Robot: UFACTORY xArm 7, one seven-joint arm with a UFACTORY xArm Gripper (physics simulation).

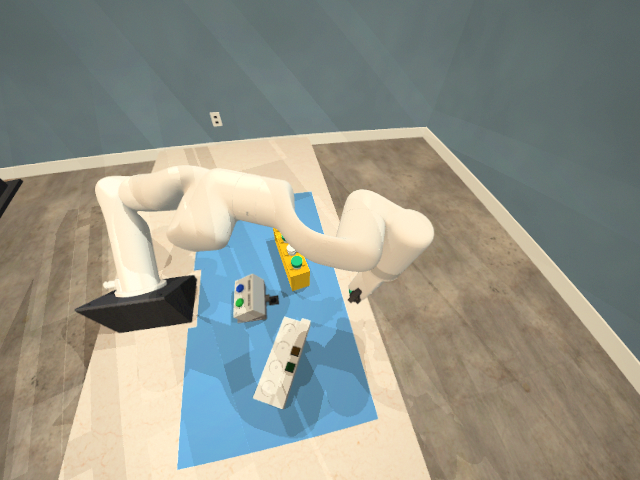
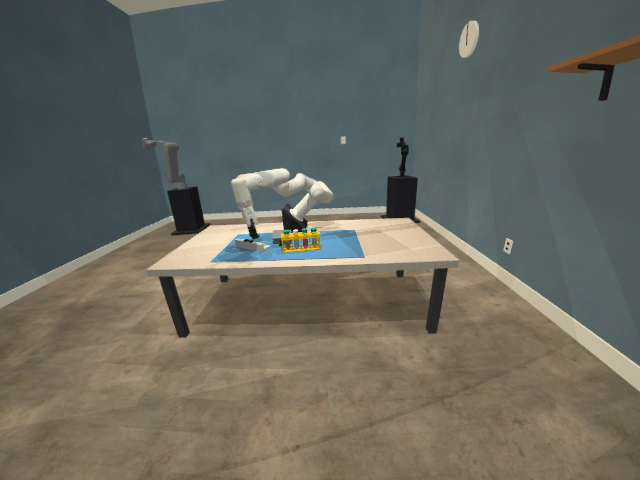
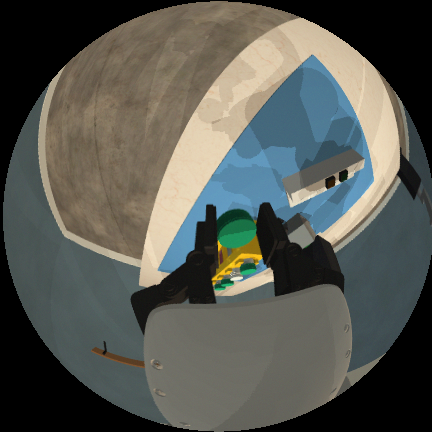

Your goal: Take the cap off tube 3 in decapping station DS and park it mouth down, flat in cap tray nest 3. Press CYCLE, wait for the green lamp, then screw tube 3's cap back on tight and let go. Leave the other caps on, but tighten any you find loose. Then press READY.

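Frame: origin at the arm's base, x ahead, y left, z up, level; metres.
Seen in the pictures: gripper, fingertip midpoint: [image 1: 358,294] [image 2: 254,237] [image 3: 236,216]; arm's base, origin of the base link: [image 1: 142,289] [image 2: 296,215].
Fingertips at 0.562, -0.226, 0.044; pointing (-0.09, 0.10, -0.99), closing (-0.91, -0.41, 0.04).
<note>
Pixels of each thing's top centre, then the offset from my fingertips to it, as dx, dy, dz. Level surfaces: height alone.
- round green cap, middle of its top: [image 3: 237,239] [image 1: 356,288] -0.005, +0.012, +0.013
- blue mat, its level: dz -0.138
- yellow decapping station, middle of its top: [image 3: 230,275] [image 1: 289,244] [image 2: 300,232] -0.123, +0.242, -0.035
- white cap tray, middle of its top: [image 3: 337,189] [image 1: 282,355] [image 2: 251,238] -0.229, -0.059, -0.085
- tube, middle of its top: [image 3: 236,278] [image 1: 291,247] -0.122, +0.216, -0.019
- grey button box, middle of its top: [image 3: 298,252] [image 1: 246,291] [image 2: 282,229] -0.281, +0.132, -0.054
My gripper [image 1: 355,296] [image 2: 253,233] [image 3: 236,216] is shut on a round green cap [image 3: 236,233] [image 1: 350,291]. It hangs tilted over the right edge of the blue mat [image 1: 223,410], between the yellow decapping station [image 1: 295,272] [image 2: 300,241] [image 3: 235,264] and the white cap tray [image 1: 282,362] [image 2: 252,246] [image 3: 322,177]. In the station, one tube [image 1: 290,248] [image 3: 236,276] shows a white top with no cap; the others carry green caps. The round nests of the tray look empty.
A grey button box [image 1: 249,297] [image 3: 300,231] with a blue button and a green button stands left of the station. The tray's side bears one brown and one dark green square. The black arm base [image 1: 142,305] is at the left. The table edge is just right of the gripper.
</note>
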